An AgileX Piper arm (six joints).
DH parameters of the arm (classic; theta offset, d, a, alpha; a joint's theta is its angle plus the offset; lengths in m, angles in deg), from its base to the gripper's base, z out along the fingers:
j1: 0 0.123 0 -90
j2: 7.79 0 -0.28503 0
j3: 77.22 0 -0.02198 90
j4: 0 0.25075 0 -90
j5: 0 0 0 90
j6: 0 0.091 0 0
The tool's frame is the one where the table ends.
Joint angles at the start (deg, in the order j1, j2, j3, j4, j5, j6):
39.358 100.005 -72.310 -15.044 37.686 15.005
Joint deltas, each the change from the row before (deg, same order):
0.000 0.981 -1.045 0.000 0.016 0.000
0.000 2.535 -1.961 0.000 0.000 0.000
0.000 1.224 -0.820 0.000 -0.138 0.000
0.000 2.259 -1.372 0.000 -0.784 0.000
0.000 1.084 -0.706 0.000 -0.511 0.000
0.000 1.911 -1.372 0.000 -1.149 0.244
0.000 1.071 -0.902 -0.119 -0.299 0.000
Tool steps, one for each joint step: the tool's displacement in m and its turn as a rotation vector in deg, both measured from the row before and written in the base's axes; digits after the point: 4 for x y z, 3 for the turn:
0.0037 0.0030 -0.0012 0.030 -0.039 -0.004
0.0080 0.0065 -0.0072 -0.364 0.444 0.000
0.0036 0.0030 -0.0042 -0.161 0.218 0.033
0.0067 0.0058 -0.0083 -0.018 0.153 0.186
0.0034 0.0030 -0.0038 0.116 -0.054 0.121
0.0063 0.0057 -0.0061 0.577 -0.313 0.061
0.0036 0.0029 -0.0031 0.019 -0.139 0.122

